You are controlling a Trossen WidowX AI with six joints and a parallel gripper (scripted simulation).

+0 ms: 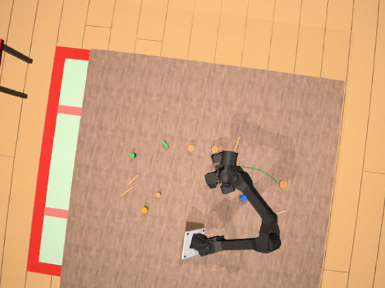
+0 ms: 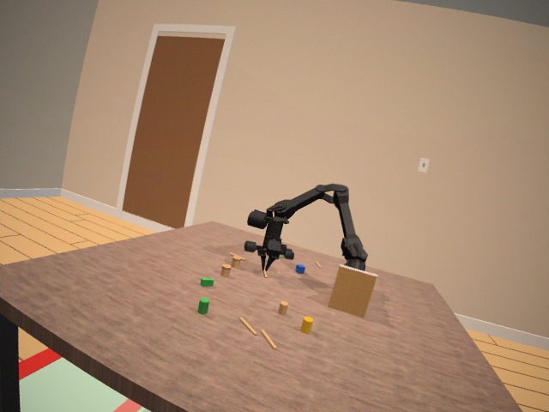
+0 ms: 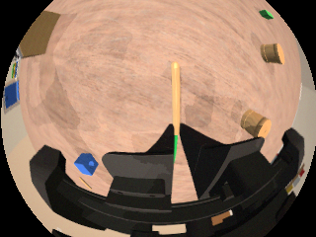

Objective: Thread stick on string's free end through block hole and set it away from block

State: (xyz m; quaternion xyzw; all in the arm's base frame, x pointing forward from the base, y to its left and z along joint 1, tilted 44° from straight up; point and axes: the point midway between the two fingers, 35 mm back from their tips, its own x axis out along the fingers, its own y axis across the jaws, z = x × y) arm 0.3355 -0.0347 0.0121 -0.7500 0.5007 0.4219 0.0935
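Now: the blue block 10 cm behind my gripper tip, 14 cm to the right of it and 1 cm above it. The rest, counted from my gripper tip: yellow peg (28 cm behind, 31 cm to the left, 2 cm above); round wooden button (2 cm ahead, 31 cm to the right); thin wooden stick (1 cm behind, 1 cm to the left).
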